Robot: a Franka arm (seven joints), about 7 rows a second.
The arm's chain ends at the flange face. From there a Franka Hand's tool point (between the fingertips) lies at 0.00 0.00 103.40 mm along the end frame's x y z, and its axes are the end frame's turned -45 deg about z.
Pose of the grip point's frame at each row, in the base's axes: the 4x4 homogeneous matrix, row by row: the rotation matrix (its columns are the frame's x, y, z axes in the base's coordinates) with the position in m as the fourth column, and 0 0 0 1 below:
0.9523, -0.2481, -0.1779, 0.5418; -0.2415, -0.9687, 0.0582, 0.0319; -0.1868, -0.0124, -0.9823, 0.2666; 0, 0, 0, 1
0.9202, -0.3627, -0.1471, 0.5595; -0.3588, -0.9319, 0.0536, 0.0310; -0.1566, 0.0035, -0.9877, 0.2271; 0, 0, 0, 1
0.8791, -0.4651, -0.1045, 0.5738; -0.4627, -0.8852, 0.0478, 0.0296; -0.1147, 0.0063, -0.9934, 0.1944; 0, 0, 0, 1
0.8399, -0.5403, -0.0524, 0.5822; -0.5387, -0.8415, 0.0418, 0.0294; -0.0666, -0.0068, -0.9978, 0.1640; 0, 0, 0, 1
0.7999, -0.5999, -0.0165, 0.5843; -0.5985, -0.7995, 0.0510, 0.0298; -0.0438, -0.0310, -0.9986, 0.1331; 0, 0, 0, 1
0.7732, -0.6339, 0.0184, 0.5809; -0.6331, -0.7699, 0.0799, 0.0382; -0.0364, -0.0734, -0.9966, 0.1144; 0, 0, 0, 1
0.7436, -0.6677, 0.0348, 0.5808; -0.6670, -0.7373, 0.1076, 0.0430; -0.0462, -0.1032, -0.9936, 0.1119; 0, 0, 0, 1
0.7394, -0.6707, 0.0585, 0.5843; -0.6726, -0.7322, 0.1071, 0.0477; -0.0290, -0.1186, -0.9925, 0.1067; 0, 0, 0, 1
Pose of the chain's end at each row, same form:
0.4979, -0.8488, -0.1779, 0.5602; -0.8557, -0.5142, 0.0582, 0.0259; -0.1409, 0.1233, -0.9823, 0.3682; 0, 0, 0, 1
0.3942, -0.9071, -0.1471, 0.5747; -0.9127, -0.4052, 0.0536, 0.0255; -0.1083, 0.1132, -0.9877, 0.3292; 0, 0, 0, 1
0.2927, -0.9505, -0.1045, 0.5846; -0.9531, -0.2988, 0.0478, 0.0247; -0.0767, 0.0856, -0.9934, 0.2971; 0, 0, 0, 1
0.2118, -0.9759, -0.0524, 0.5876; -0.9759, -0.2141, 0.0418, 0.0251; -0.0519, 0.0423, -0.9978, 0.2672; 0, 0, 0, 1
0.1414, -0.9898, -0.0165, 0.5860; -0.9885, -0.1421, 0.0510, 0.0245; -0.0529, 0.0091, -0.9986, 0.2364; 0, 0, 0, 1
0.0985, -0.9950, 0.0184, 0.5790; -0.9921, -0.0967, 0.0799, 0.0299; -0.0776, -0.0262, -0.9966, 0.2174; 0, 0, 0, 1
0.0537, -0.9979, 0.0348, 0.5772; -0.9930, -0.0497, 0.1076, 0.0319; -0.1056, -0.0403, -0.9936, 0.2146; 0, 0, 0, 1
0.0486, -0.9971, 0.0585, 0.5783; -0.9933, -0.0421, 0.1071, 0.0366; -0.1044, -0.0634, -0.9925, 0.2093; 0, 0, 0, 1

